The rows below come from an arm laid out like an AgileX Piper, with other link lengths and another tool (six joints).
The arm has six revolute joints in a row. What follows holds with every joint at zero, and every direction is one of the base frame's. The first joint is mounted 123 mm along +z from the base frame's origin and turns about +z. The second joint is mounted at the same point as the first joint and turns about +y. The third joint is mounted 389.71 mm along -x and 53.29 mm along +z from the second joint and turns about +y. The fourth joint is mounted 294.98 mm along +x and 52.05 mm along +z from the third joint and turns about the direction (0.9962, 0, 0.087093). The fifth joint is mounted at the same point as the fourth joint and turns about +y. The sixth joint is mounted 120.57 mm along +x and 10.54 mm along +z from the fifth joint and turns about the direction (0.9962, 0, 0.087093). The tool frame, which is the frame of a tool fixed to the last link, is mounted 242.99 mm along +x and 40 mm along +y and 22.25 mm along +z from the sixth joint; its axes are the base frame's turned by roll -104.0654, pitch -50.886 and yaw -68.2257 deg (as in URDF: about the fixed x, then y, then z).
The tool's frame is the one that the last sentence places.
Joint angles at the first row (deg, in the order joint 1, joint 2, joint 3, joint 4, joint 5, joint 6):
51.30 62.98 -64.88 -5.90 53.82 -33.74
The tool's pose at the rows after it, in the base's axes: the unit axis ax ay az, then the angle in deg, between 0 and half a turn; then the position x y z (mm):
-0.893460 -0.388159 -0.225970 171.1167 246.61 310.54 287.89
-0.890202 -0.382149 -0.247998 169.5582 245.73 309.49 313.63
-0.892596 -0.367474 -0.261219 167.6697 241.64 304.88 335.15
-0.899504 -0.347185 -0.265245 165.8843 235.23 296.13 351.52
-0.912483 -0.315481 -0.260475 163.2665 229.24 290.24 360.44
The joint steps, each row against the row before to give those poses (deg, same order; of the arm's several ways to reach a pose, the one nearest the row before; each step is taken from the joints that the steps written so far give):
0.00 -1.07 -0.92 -0.14 0.40 1.35
0.00 -1.71 -1.62 0.00 0.34 0.39
0.00 -1.78 -1.39 0.00 1.01 1.76
0.00 -1.71 -1.36 -0.14 1.99 2.65
0.00 -1.37 -0.45 0.00 1.32 4.53

